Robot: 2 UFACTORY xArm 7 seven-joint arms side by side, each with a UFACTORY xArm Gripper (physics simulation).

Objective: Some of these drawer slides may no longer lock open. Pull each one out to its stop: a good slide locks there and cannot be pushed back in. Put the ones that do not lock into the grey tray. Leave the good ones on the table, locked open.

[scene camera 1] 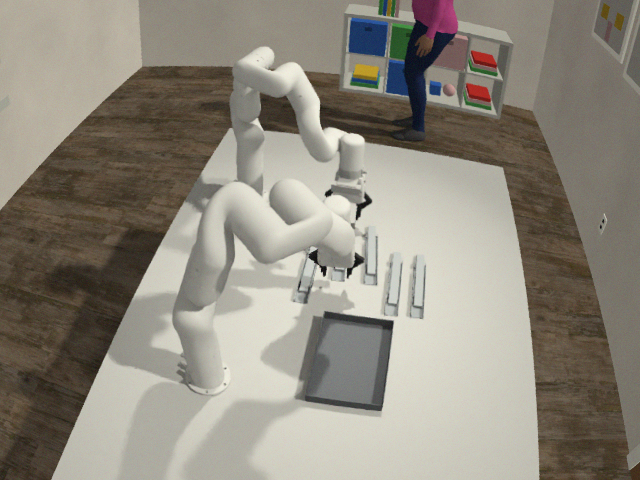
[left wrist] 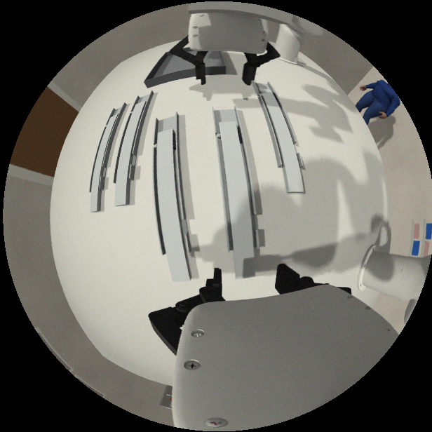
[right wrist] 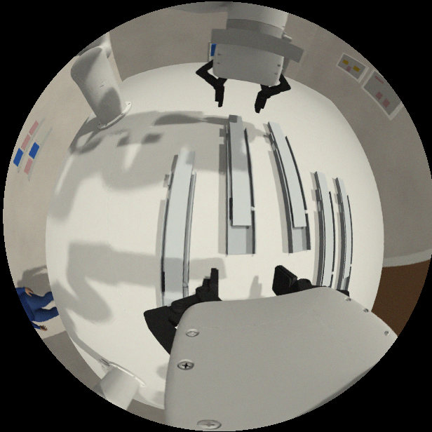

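Several pale metal slides lie in a row: one, a second, a third, and two at scene camera 1's right. Their inner bars stick out at the far end. Whether they lock cannot be seen. The grey tray holds no slide. My left gripper is open, above the second slide's far end. My right gripper is open, just off that slide's near end, partly covering it in scene camera 1.
The tray lies near the slides' near ends. The right arm reaches over the table's left side and hides part of the left gripper in scene camera 1. A shelf unit and a person stand beyond the table.
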